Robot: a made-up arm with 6 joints. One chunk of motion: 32 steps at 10 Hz.
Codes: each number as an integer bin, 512 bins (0 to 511) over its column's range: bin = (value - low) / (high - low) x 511, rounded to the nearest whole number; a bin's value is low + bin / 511 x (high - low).
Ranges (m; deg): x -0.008..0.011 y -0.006..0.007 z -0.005..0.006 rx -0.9..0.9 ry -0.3..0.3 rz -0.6..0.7
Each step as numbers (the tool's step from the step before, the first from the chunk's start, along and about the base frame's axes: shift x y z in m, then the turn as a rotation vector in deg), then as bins.
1 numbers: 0.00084 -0.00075 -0.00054 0.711 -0.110 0.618
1 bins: 238 206 207 457 162 479
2 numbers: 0.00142 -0.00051 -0.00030 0.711 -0.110 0.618
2 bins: 253 216 218 457 162 479
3 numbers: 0.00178 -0.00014 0.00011 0.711 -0.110 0.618
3 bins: 263 230 237 457 162 479
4 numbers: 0.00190 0.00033 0.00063 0.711 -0.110 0.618
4 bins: 266 249 262 457 162 479
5 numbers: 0.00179 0.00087 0.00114 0.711 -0.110 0.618
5 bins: 263 270 285 457 162 479
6 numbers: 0.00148 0.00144 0.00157 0.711 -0.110 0.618
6 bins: 255 292 305 457 162 479
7 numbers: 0.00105 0.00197 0.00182 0.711 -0.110 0.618
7 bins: 243 313 317 457 162 479
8 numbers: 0.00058 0.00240 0.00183 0.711 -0.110 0.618
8 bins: 231 330 317 457 162 479
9 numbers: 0.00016 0.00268 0.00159 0.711 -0.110 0.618
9 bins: 219 341 306 457 162 479
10 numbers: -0.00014 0.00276 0.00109 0.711 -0.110 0.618
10 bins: 211 344 283 457 162 479
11 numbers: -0.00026 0.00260 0.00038 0.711 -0.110 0.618
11 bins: 208 338 250 457 162 479
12 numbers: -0.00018 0.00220 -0.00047 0.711 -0.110 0.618
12 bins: 210 322 210 457 162 479
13 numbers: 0.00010 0.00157 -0.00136 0.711 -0.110 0.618
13 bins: 218 298 169 457 162 479
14 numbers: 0.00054 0.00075 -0.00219 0.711 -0.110 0.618
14 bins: 230 265 131 457 162 479
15 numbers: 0.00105 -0.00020 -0.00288 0.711 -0.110 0.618
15 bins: 243 228 98 457 162 479
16 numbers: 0.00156 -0.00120 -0.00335 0.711 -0.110 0.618
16 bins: 257 189 77 457 162 479
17 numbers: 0.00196 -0.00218 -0.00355 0.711 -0.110 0.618
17 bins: 268 150 67 457 162 479
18 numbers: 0.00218 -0.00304 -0.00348 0.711 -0.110 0.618
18 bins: 274 116 71 457 162 479
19 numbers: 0.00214 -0.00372 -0.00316 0.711 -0.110 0.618
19 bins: 273 90 85 457 162 479
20 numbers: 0.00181 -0.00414 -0.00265 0.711 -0.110 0.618
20 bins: 264 73 109 457 162 479
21 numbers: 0.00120 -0.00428 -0.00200 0.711 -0.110 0.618
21 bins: 247 68 139 457 162 479
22 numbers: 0.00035 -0.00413 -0.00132 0.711 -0.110 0.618
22 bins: 225 74 171 457 162 479
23 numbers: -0.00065 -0.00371 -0.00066 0.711 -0.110 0.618
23 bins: 198 90 202 457 162 479
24 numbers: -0.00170 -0.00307 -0.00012 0.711 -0.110 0.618
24 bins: 169 115 227 457 162 479
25 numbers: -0.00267 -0.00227 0.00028 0.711 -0.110 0.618
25 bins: 143 147 245 457 162 479
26 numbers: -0.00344 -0.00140 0.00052 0.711 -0.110 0.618
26 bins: 123 181 256 457 162 479
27 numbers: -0.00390 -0.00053 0.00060 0.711 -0.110 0.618
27 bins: 110 215 260 457 162 479
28 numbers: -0.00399 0.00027 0.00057 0.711 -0.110 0.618
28 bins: 108 246 259 457 162 479
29 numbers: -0.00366 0.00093 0.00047 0.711 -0.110 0.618
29 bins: 117 272 254 457 162 479
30 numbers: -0.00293 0.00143 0.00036 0.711 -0.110 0.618
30 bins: 136 292 249 457 162 479
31 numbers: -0.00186 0.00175 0.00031 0.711 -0.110 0.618
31 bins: 165 305 247 457 162 479
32 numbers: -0.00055 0.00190 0.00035 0.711 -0.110 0.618
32 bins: 200 311 249 457 162 479
